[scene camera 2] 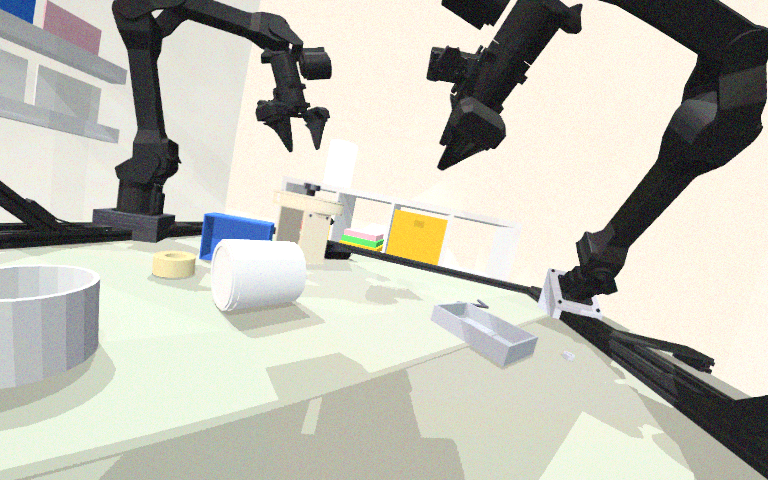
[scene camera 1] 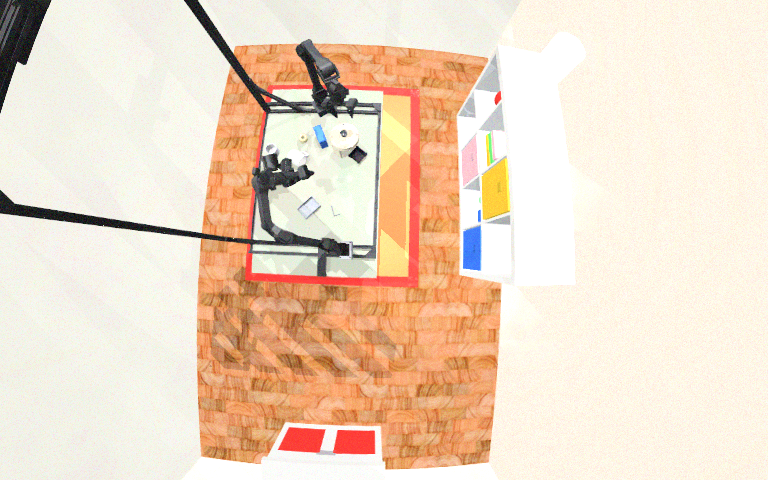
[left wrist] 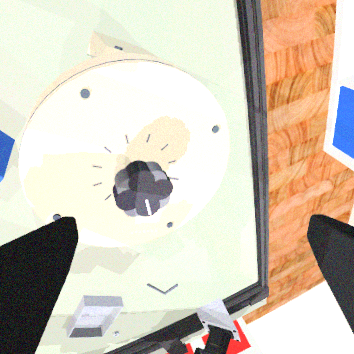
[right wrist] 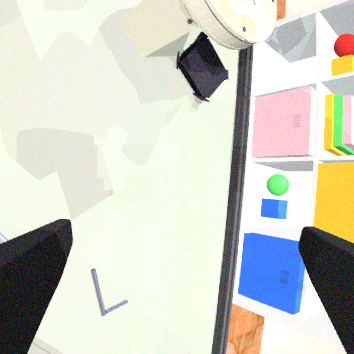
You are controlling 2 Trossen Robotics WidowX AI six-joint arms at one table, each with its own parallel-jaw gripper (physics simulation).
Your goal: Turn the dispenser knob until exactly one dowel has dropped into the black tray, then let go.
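Frame: origin at the left arm's base, x left, y back, z up, level; centimetres.
Where they show: left gripper, fingertip midpoint: (scene camera 2: 305,151) (scene camera 1: 344,118) (left wrist: 193,227); right gripper, fingertip midpoint: (scene camera 2: 440,156) (right wrist: 188,234); left arm's base, origin of the base link: (scene camera 2: 138,212); right arm's base, origin of the base link: (scene camera 2: 574,289) (scene camera 1: 345,250) (left wrist: 220,330).
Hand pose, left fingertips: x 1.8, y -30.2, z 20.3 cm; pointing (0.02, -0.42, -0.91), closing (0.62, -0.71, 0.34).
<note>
Things, the pixels of their centre, and the offset from my left fingertips.
- dispenser, body centre: (left wrist: 131,162) (scene camera 2: 309,202) (scene camera 1: 344,136) dx -3.4, dy -2.6, dz -11.9 cm
- black tray, body centre: (right wrist: 200,67) (scene camera 2: 332,252) (scene camera 1: 357,155) dx -0.6, dy -11.1, dz -23.8 cm
- white cylinder, body centre: (scene camera 2: 257,274) (scene camera 1: 299,157) dx -31.4, dy +6.3, dz -21.6 cm
- blue bin, body centre: (scene camera 2: 238,239) (scene camera 1: 321,137) dx -13.6, dy +10.3, dz -21.0 cm
- tape roll, body centre: (scene camera 2: 174,263) (scene camera 1: 303,138) dx -23.0, dy +17.5, dz -23.7 cm
- grey tray, body centre: (scene camera 2: 481,328) (left wrist: 93,317) (scene camera 1: 309,207) dx -42.2, dy -23.0, dz -23.7 cm
- small L-shaped piece, body centre: (right wrist: 109,287) (left wrist: 162,284) dx -29.8, dy -32.7, dz -24.7 cm
The dispenser (scene camera 1: 344,139) (scene camera 2: 308,229) is a cream box with a round top disc (left wrist: 105,116) (right wrist: 228,21). Its dark lobed knob (left wrist: 142,187) (scene camera 2: 312,188) (scene camera 1: 344,132) sits at the disc's centre, with its white mark pointing toward the wrist camera. The black tray (right wrist: 203,67) (scene camera 1: 358,153) stands beside the dispenser's base, and I see no dowel in it. My left gripper (scene camera 1: 342,110) (scene camera 2: 302,143) (left wrist: 193,226) is open and empty, hanging above the dispenser a little off the knob. My right gripper (scene camera 1: 308,172) (scene camera 2: 443,164) (right wrist: 188,234) is open and empty, high over the middle of the table.
A white cylinder (scene camera 2: 258,273) (scene camera 1: 296,156) lies on its side near a blue bin (scene camera 2: 234,230) (scene camera 1: 320,136) and a tape roll (scene camera 2: 174,263) (scene camera 1: 302,137). A grey tray (scene camera 2: 484,330) (scene camera 1: 309,208) (left wrist: 93,312) and a small L-shaped piece (right wrist: 103,298) lie nearer the right arm's base. A white shelf unit (scene camera 1: 544,167) stands beyond the table.
</note>
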